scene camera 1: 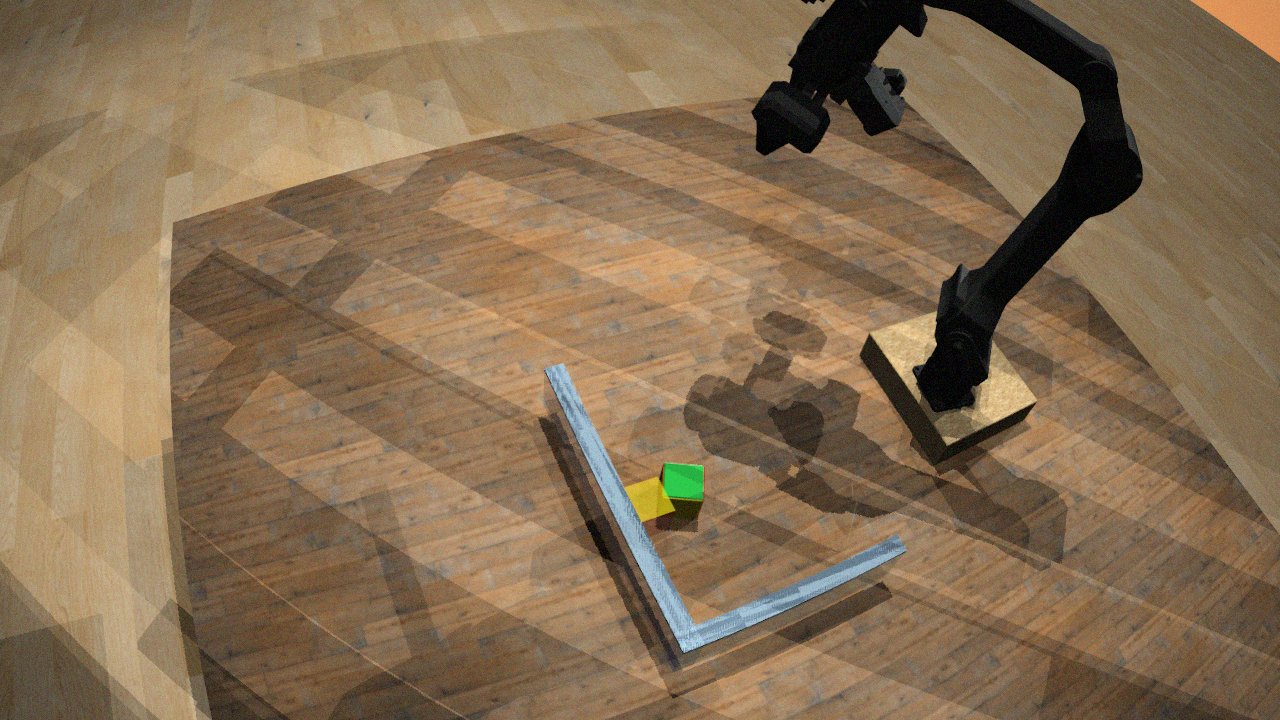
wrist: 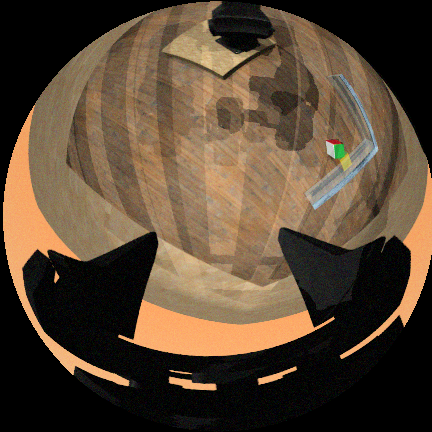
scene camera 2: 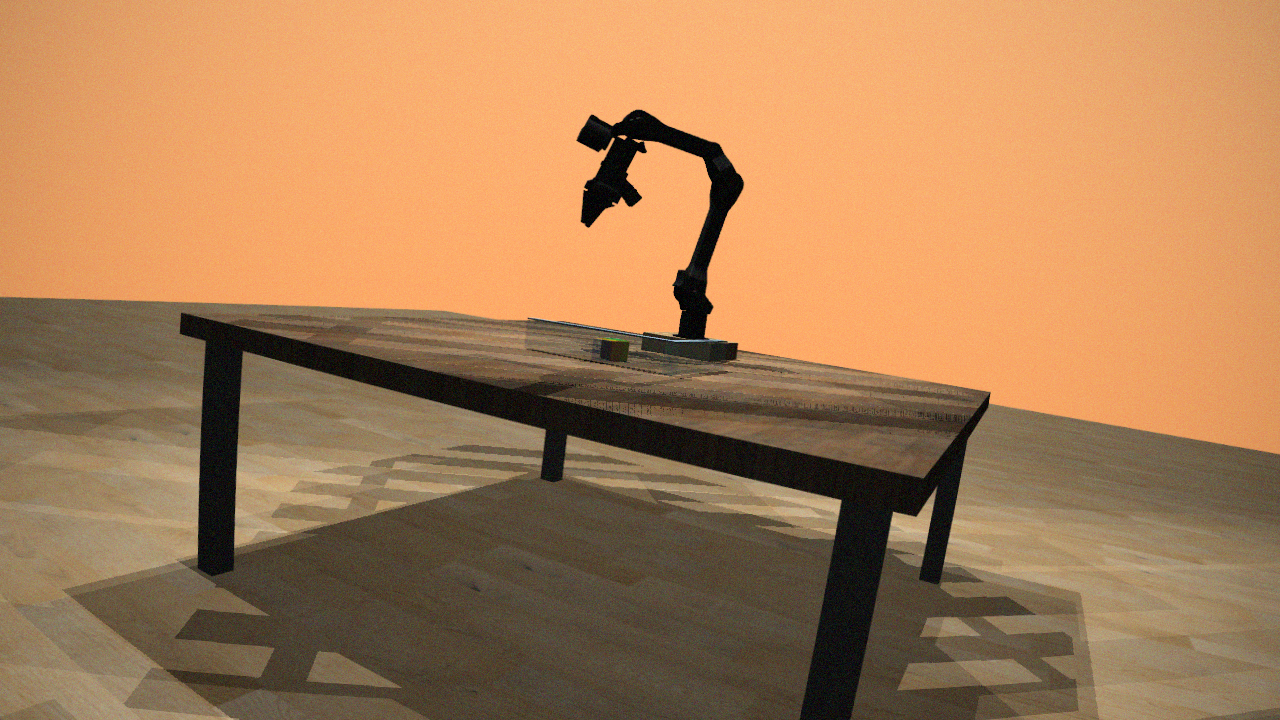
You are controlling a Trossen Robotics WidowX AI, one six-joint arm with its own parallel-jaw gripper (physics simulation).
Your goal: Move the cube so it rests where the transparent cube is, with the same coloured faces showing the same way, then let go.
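Places are measured from the arm's base along level axes (x ahead, y left, z up), in metres.
Where they show: gripper, between the fingertips: (wrist: 218,236) (scene camera 2: 584,225); arm's base, origin of its link: (scene camera 1: 943,386) (wrist: 237,41) (scene camera 2: 691,338).
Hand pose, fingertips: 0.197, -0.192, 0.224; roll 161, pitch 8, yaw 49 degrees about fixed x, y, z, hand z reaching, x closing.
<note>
Each offset is from my fingertips to the top centre of the thing, as dx, dy, dz. Level surfaces: height alone.
The solid cube @(+0.137, +0.241, -0.226) (scene camera 1: 682,481) (wrist: 335,149) rests on the table with a green face up in scene camera 1; the wrist view shows green, white and red faces. The transparent cube @(+0.177, +0.254, -0.226) (scene camera 1: 648,500) (wrist: 346,161) has a yellow top face and stands right beside the solid cube, between it and the long blue-edged wall. In scene camera 2 the two overlap in one small block and I cannot separate them. My gripper (scene camera 1: 784,141) (scene camera 2: 587,222) (wrist: 218,236) is open and empty, high above the table and well away from both cubes.
A low see-through wall with pale blue top edges (scene camera 1: 590,438) (wrist: 370,120) forms an L around two sides of the cubes. The arm stands on a tan base block (scene camera 1: 1002,398) (scene camera 2: 725,350) (wrist: 190,52) on the wooden table @(dz -0.265) (scene camera 1: 402,313) (scene camera 2: 805,402). Arm shadows fall beside the cubes.
</note>
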